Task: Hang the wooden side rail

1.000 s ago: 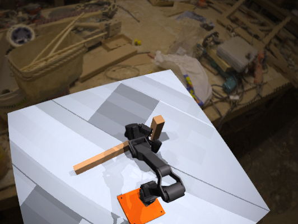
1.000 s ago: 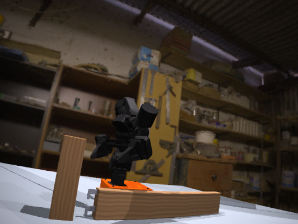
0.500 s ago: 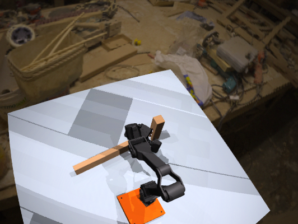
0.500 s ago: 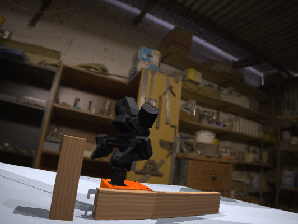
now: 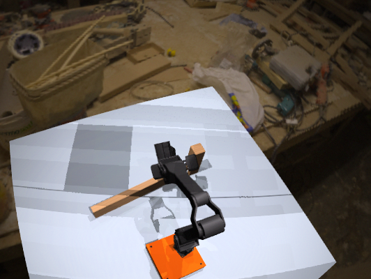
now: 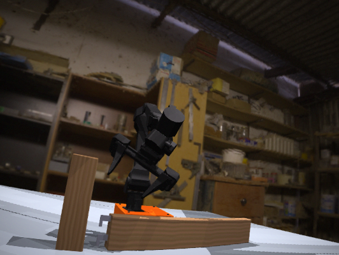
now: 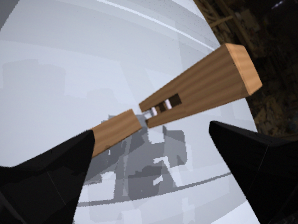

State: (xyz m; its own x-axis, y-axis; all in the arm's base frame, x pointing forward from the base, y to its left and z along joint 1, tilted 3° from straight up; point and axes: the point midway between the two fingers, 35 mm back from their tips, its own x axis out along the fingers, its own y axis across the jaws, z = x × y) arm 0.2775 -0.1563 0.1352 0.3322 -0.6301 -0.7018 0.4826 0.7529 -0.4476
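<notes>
Right now the wooden headboard post is 10 cm to the right of my gripper tip and 5 cm below it.
</notes>
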